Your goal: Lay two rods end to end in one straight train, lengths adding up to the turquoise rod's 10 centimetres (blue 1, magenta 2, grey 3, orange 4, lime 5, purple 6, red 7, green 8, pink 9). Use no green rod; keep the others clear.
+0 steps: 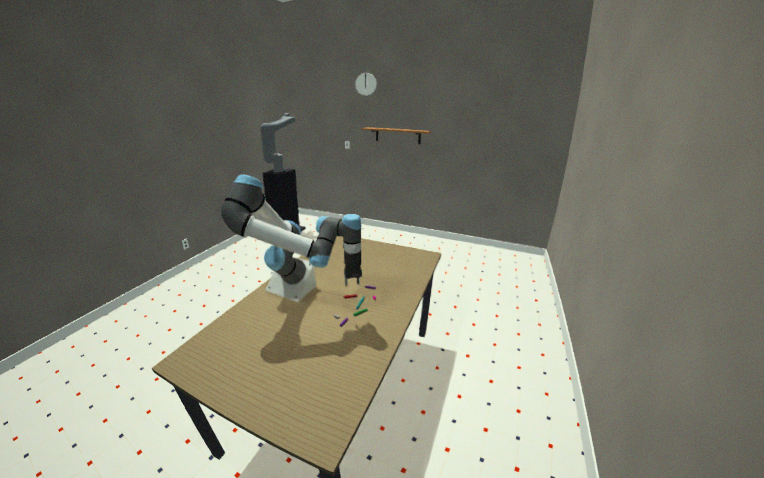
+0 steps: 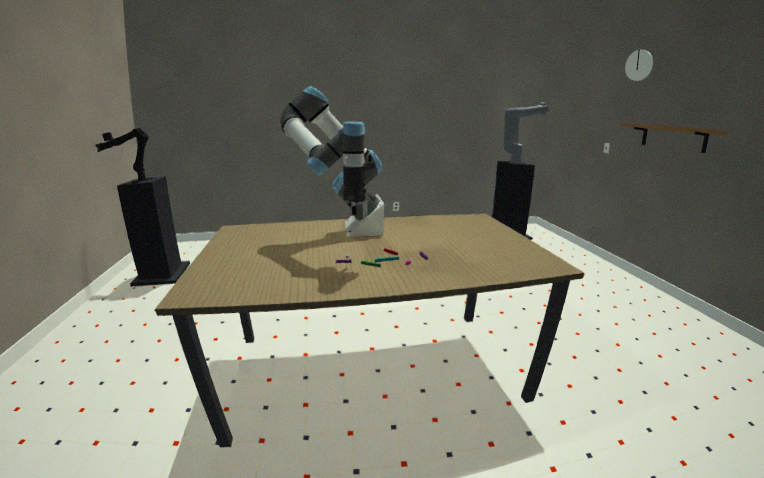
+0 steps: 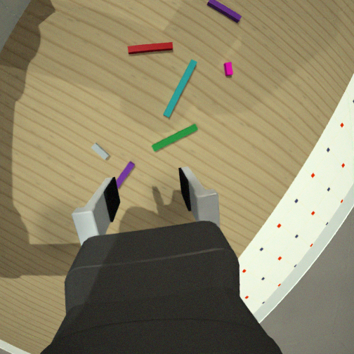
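Seen in the pictures: gripper, fingertip midpoint: [image 1: 352, 284] [image 2: 359, 216]; arm's base, link origin: [image 1: 294, 271] [image 2: 368, 209].
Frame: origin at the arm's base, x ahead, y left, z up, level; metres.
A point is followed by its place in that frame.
Note:
My gripper [image 1: 352, 283] @(z 0.089, x 0.411, y -0.123 m) [image 3: 148, 185] is open and empty, high above the table. The red rod [image 1: 350, 296] @(z -0.097, x 0.334, y 0.023 m) [image 2: 391, 251] @(z -0.094, x 0.341, y 0.026 m) [image 3: 150, 48] lies apart from the other rods. The grey rod [image 1: 336, 316] @(z -0.095, x 0.337, y -0.162 m) [image 3: 100, 151] is short and lies near one purple rod [image 1: 343, 322] @(z -0.095, x 0.389, y -0.191 m) [image 2: 343, 260] @(z -0.094, x 0.391, y -0.185 m) [image 3: 125, 174]. The turquoise rod [image 1: 360, 303] @(z -0.096, x 0.409, y -0.018 m) [image 2: 387, 259] @(z -0.098, x 0.410, y -0.010 m) [image 3: 180, 89] lies between the red rod and the green rod [image 1: 360, 312] @(z -0.098, x 0.436, y -0.087 m) [image 2: 370, 263] @(z -0.096, x 0.439, y -0.086 m) [image 3: 175, 138]. The magenta rod [image 1: 374, 297] @(z -0.095, x 0.461, y 0.058 m) [image 2: 407, 262] @(z -0.094, x 0.465, y 0.056 m) [image 3: 228, 69] and another purple rod [image 1: 370, 287] @(z -0.098, x 0.406, y 0.145 m) [image 2: 423, 255] @(z -0.097, x 0.407, y 0.146 m) [image 3: 224, 10] lie on the far side of the turquoise rod from the grey one.
The wooden table [image 1: 270, 388] @(z -0.104, x 0.284, y -0.650 m) [image 2: 225, 281] @(z -0.103, x 0.475, y -0.637 m) carries the rods and the arm's white base [image 1: 291, 283] @(z -0.033, x 0.021, y -0.067 m) [image 2: 366, 226] @(z -0.056, x 0.098, y -0.030 m). The arm's shadow falls across the table. Two dark pedestals [image 2: 149, 225] [image 2: 512, 197] with other arms stand beyond the table.

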